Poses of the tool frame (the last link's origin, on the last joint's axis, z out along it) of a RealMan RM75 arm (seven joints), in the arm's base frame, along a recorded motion.
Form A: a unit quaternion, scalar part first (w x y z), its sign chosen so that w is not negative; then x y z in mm.
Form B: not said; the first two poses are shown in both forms.
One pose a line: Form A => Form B
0.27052 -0.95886 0.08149 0.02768 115 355 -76 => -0.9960 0.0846 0.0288 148.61 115 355 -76
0.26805 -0.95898 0.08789 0.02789 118 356 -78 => -0.9954 0.0912 0.0289 148.90 118 356 -78
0.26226 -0.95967 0.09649 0.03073 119 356 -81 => -0.9945 0.1000 0.0318 149.59 119 356 -81
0.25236 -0.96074 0.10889 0.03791 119 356 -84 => -0.9929 0.1125 0.0392 150.77 119 356 -84
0.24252 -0.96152 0.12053 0.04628 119 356 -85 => -0.9911 0.1242 0.0477 151.93 119 356 -85
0.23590 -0.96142 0.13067 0.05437 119 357 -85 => -0.9893 0.1345 0.0559 152.71 119 357 -85
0.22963 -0.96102 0.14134 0.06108 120 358 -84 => -0.9874 0.1452 0.0628 153.45 120 358 -84
